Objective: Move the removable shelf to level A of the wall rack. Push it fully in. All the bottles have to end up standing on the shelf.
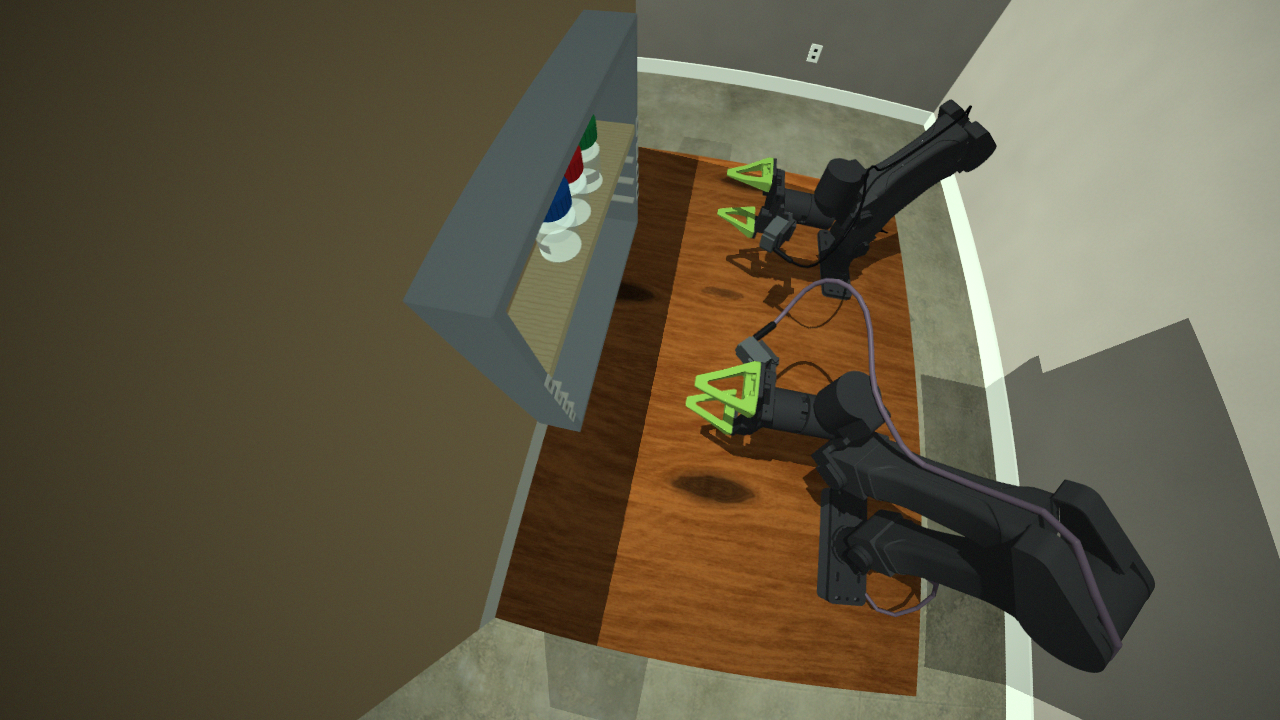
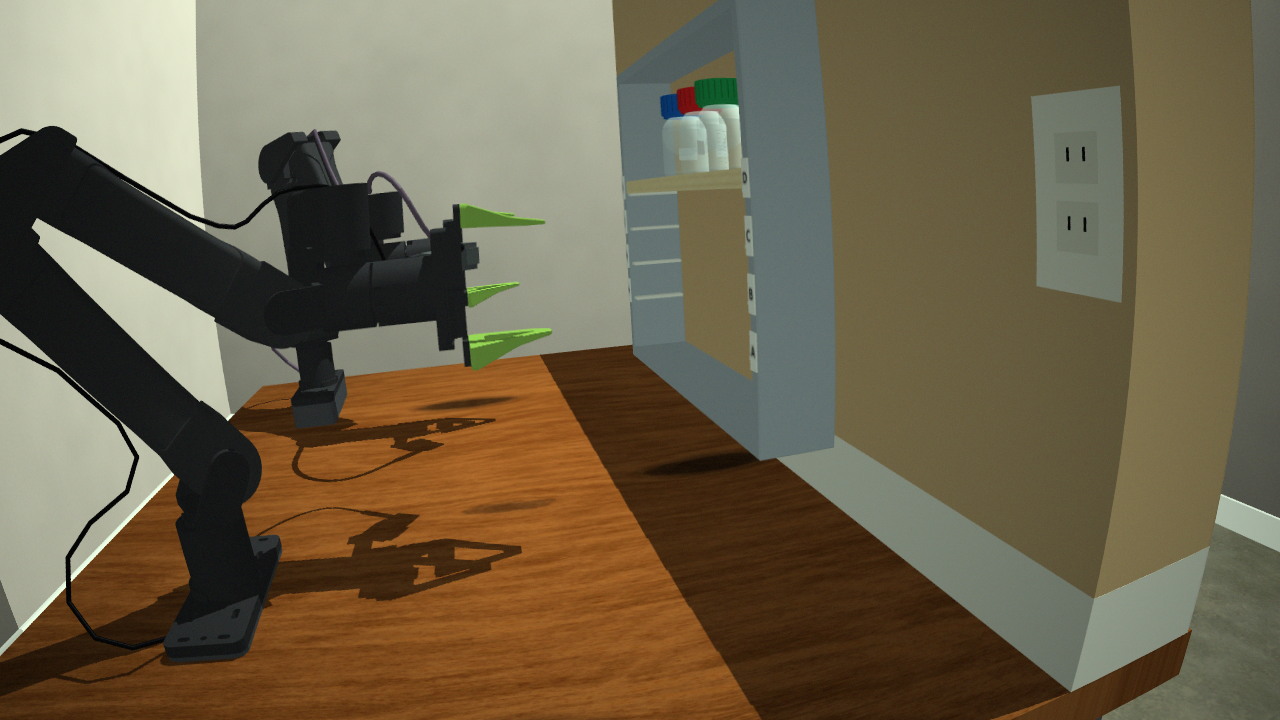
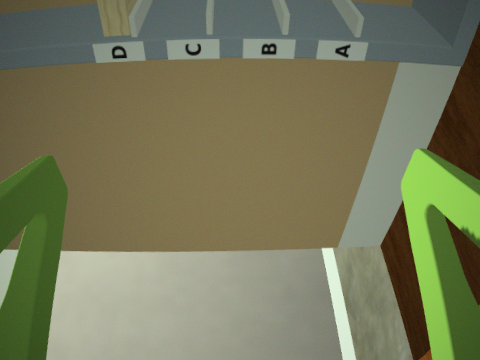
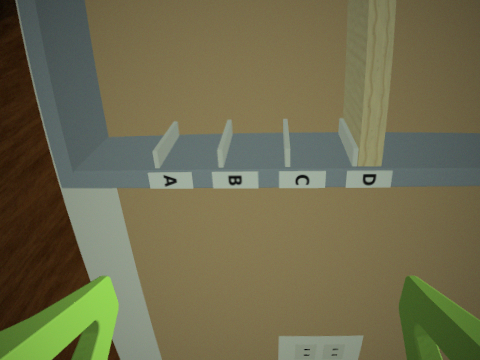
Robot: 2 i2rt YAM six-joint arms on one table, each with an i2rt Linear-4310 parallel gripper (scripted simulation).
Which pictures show my right gripper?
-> Image 1, image 2 and image 4 only.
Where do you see a grey wall rack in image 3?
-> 40, 40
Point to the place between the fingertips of my right gripper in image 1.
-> At 722, 193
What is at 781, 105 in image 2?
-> A grey wall rack.
